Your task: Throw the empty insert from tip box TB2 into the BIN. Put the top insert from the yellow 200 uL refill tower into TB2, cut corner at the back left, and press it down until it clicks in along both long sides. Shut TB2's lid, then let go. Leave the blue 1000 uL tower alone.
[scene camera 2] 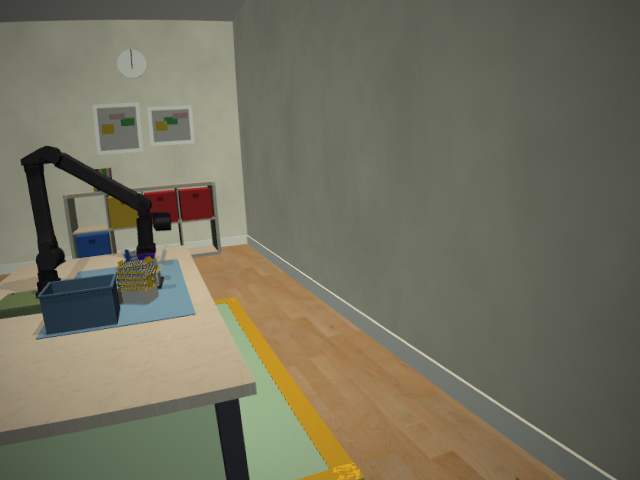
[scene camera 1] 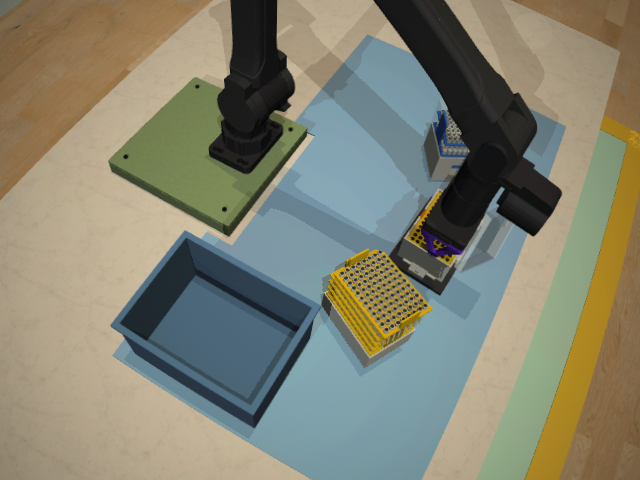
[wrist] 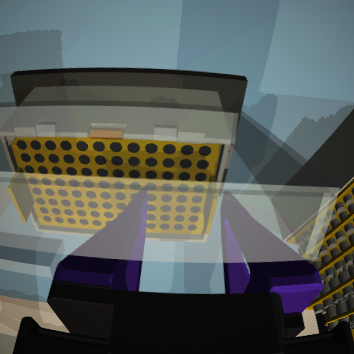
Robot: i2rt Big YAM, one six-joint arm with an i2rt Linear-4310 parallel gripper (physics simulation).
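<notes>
The TB2 tip box point(scene camera 1: 424, 261) stands near the mat's right side. Its yellow empty insert point(scene camera 1: 412, 238) point(wrist: 116, 161) is seated in it, with open holes. The clear lid point(scene camera 1: 490, 241) point(wrist: 177, 250) is open on the far long side and overlies the fingertips in the wrist view. My gripper point(scene camera 1: 443, 249) point(wrist: 185, 192) is open partway, low over the insert, with nothing between its purple fingers; the arm hides part of TB2. The yellow refill tower point(scene camera 1: 382, 291) point(scene camera 2: 136, 279) point(wrist: 340, 260) holds stacked, tip-filled inserts. The blue bin point(scene camera 1: 196, 390) point(scene camera 2: 82, 312) shows no insert inside.
The blue 1000 uL tower point(scene camera 1: 445, 166) stands behind TB2, partly hidden by the arm. The yellow tower stands close to TB2, between it and the bin. The green base plate point(scene camera 1: 170, 134) carries the arm's foot. A blue mat point(scene camera 1: 382, 408) lies under the boxes.
</notes>
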